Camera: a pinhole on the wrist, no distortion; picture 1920 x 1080 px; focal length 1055.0 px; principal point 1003.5 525.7 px. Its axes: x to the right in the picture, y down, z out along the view. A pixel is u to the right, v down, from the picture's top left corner.
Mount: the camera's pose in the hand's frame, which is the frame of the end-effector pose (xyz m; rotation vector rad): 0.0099 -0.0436 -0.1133 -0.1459 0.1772 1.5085
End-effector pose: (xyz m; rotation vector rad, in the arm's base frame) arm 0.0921 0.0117 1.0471 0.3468 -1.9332 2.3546
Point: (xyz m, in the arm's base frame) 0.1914 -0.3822 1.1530
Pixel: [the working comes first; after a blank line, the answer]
In the camera's frame: -0.1096 0.0572 0.5169

779.8 642.4
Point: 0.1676 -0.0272 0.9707
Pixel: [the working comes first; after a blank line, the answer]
In the camera's frame: 0.0716 0.1051 0.1638

outside the picture
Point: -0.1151 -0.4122 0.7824
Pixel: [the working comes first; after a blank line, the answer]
In the camera's frame: 0.3308 -0.1375 0.5346

1656.3 254.3
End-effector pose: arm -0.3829 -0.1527 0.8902 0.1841 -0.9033 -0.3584
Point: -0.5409 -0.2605 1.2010
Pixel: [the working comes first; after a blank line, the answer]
In the camera's frame: -0.0766 -0.1629 0.4242

813.0 120.5
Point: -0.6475 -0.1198 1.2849
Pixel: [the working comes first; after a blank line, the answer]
In the camera's frame: 0.0214 -0.1014 0.5817

1042.4 341.9
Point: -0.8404 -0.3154 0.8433
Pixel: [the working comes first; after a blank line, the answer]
In the camera's frame: -0.3250 0.2340 0.3868

outside the picture
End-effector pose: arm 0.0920 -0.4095 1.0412 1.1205 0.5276 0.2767
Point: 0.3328 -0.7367 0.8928
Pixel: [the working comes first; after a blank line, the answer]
In the camera's frame: -0.2990 -0.0859 0.3955

205.8 296.5
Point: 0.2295 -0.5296 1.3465
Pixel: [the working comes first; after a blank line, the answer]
In the camera's frame: 0.1904 0.0509 0.4289

1472.0 650.9
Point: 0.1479 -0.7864 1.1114
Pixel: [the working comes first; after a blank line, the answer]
In the camera's frame: -0.1500 0.1602 0.4362

640.8 913.1
